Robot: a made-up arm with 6 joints. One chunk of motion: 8 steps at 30 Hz.
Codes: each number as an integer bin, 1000 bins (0 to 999) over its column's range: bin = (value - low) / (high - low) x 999, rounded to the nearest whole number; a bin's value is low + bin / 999 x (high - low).
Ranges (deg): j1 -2..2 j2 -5..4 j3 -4..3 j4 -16..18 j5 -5..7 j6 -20..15
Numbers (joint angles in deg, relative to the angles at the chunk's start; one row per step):
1: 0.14 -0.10 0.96 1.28 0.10 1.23
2: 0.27 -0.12 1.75 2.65 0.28 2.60
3: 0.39 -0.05 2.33 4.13 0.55 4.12
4: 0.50 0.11 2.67 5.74 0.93 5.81
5: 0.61 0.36 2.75 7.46 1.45 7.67
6: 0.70 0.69 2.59 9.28 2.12 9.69
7: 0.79 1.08 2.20 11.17 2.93 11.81
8: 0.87 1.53 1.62 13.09 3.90 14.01
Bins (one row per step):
1: 534 544 708 508 425 606
2: 567 542 821 548 440 645
3: 597 549 903 591 462 688
4: 624 567 952 639 494 737
5: 652 595 963 689 537 790
6: 674 632 940 743 593 847
7: 697 675 885 798 660 908
8: 717 725 802 855 741 971

